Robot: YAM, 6 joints.
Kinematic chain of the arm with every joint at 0, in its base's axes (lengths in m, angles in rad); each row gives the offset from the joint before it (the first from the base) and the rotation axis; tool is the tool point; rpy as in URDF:
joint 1: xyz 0 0 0.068 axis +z
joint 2: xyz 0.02 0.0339 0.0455 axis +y
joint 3: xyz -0.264 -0.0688 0 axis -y
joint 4: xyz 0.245 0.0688 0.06 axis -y
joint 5: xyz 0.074 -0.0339 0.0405 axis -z
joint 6: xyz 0.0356 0 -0.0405 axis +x
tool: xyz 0 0 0 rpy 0 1.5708 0
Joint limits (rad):
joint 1: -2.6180..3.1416
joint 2: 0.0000..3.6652
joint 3: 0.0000..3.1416
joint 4: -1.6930..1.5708
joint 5: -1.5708..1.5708
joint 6: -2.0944..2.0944
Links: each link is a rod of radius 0.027 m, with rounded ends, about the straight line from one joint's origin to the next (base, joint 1, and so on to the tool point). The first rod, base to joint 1, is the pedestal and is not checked.
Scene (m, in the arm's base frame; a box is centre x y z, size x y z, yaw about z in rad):
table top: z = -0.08
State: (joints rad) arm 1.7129 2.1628 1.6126 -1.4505 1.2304 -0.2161
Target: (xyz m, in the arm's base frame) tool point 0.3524 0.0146 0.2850
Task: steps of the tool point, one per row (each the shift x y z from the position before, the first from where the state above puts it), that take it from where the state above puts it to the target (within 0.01 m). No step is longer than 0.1 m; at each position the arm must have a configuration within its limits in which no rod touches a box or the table.
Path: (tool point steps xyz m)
1: 0.0973 -0.0088 0.0181
2: 0.0911 -0.0345 0.0180
3: 0.0780 -0.0576 0.0180
4: 0.0590 -0.0759 0.0179
5: 0.0359 -0.0880 0.0179
6: 0.0105 -0.0933 0.0176

